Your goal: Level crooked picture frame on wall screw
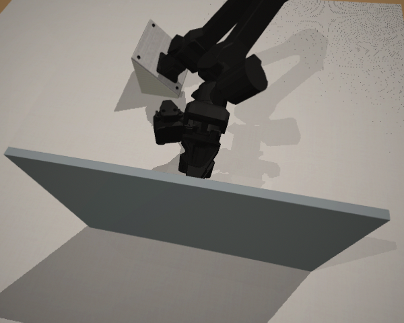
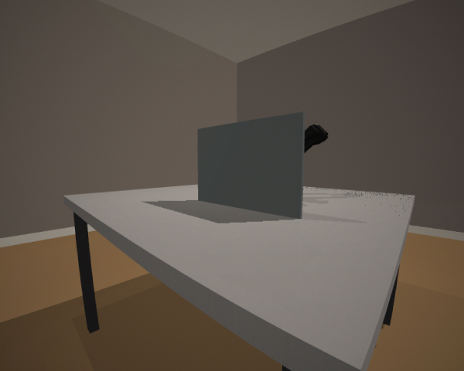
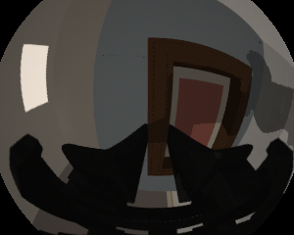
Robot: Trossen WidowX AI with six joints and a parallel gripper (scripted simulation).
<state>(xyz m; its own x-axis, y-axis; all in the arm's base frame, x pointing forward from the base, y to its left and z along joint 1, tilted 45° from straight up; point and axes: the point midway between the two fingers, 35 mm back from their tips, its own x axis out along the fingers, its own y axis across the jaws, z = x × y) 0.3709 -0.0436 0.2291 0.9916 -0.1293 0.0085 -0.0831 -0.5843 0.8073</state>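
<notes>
The picture frame lies 5 cm below my gripper tip and 1 cm to the right of it. Also, from my gripper tip: wall panel (6 cm below, 2 cm ahead).
</notes>
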